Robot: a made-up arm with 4 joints.
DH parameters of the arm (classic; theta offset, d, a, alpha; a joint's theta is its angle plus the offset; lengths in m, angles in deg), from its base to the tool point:
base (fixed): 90 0.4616 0.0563 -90
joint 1: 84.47 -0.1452 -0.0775 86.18
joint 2: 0 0.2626 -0.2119 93.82
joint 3: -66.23 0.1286 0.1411 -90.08
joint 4: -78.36 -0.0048 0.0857 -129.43
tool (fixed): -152.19 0.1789 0 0
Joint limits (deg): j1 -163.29..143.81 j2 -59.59..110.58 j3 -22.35..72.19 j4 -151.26..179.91
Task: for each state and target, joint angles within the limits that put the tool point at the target. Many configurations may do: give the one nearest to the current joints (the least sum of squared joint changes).
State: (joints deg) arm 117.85 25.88 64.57 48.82
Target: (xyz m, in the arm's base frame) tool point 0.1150 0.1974 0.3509
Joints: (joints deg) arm 111.67 6.52 39.76 88.75
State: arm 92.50 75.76 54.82 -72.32
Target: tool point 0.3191 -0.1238 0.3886
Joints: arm 104.30 76.17 48.05 -70.50
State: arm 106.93 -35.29 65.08 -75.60
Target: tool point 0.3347 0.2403 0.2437
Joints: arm 122.10 -37.74 58.48 -47.04
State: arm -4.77 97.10 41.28 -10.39
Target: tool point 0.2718 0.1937 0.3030
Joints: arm -26.80 97.00 20.26 -50.93
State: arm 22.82 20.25 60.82 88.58
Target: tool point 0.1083 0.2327 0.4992
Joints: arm 24.83 18.42 69.19 89.32
